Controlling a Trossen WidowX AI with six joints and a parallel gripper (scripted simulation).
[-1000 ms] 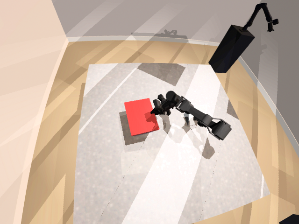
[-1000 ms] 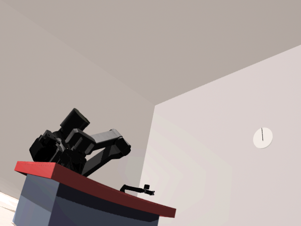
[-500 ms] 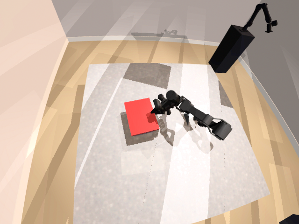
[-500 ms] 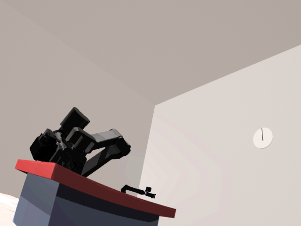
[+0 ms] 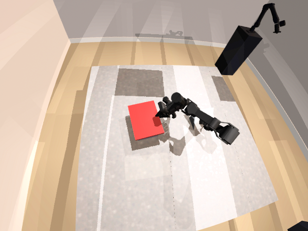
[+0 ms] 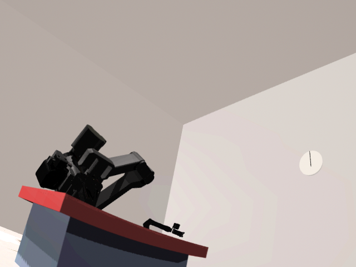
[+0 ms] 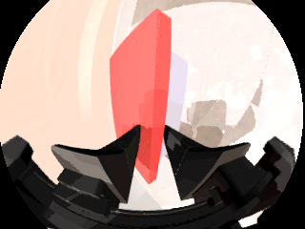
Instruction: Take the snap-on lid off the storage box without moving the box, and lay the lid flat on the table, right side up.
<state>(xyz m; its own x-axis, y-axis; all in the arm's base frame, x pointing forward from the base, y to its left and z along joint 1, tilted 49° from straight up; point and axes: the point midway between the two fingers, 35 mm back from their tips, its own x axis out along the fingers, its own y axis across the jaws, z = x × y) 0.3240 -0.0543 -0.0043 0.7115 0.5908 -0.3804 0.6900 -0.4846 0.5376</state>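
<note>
My gripper tip is 80 mm short of the red lid and 10 mm to the right of it. From my gripper tip the other things lie so: storage box (80 mm ahead, 10 mm to the left, 50 mm below).
</note>
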